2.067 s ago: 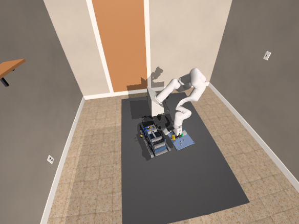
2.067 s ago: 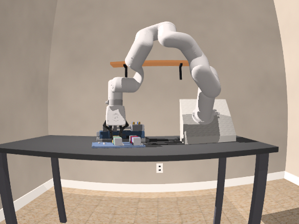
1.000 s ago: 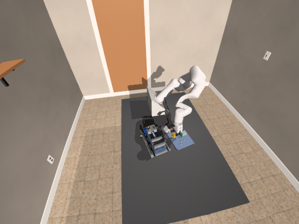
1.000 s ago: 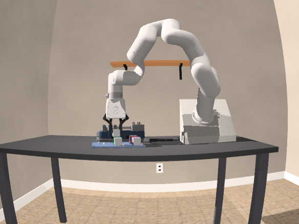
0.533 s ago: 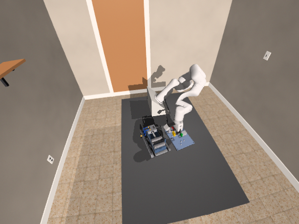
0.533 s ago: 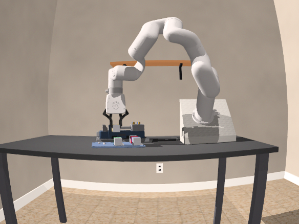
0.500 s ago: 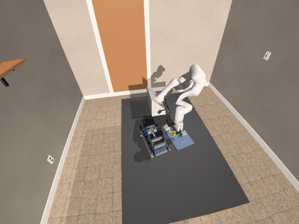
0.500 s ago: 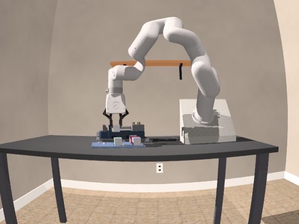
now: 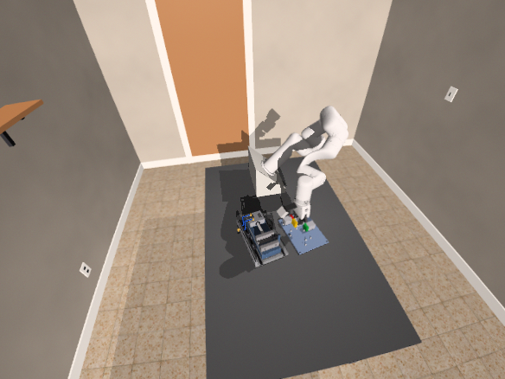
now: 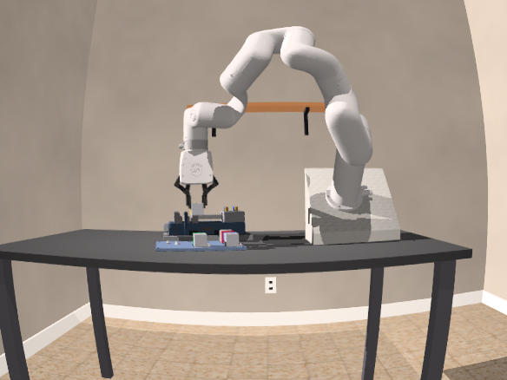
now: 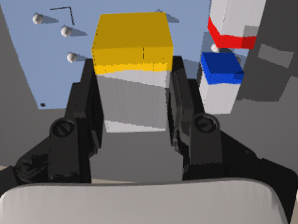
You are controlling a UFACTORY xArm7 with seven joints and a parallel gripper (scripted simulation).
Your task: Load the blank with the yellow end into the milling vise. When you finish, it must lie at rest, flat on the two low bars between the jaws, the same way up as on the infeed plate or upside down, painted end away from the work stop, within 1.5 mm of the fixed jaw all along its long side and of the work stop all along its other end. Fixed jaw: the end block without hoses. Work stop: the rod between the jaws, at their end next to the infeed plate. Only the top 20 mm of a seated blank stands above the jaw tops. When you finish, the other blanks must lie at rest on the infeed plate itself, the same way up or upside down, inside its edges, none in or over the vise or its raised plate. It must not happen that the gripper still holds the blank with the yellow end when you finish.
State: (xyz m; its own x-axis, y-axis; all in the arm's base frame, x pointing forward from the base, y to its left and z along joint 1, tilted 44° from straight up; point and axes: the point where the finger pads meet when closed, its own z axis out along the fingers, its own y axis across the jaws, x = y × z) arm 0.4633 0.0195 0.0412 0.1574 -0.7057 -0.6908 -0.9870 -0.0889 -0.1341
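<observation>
Right now my hand is 4 cm to the right of the blue infeed plate and 13 cm above it. From my hand the other things lie so: green-end blank 1 cm behind, 9 cm to the left, 11 cm below; then red-ended blank 9 cm behind, 2 cm to the right, 11 cm below; then blue-end blank 10 cm behind, 7 cm to the left, 11 cm below.
</observation>
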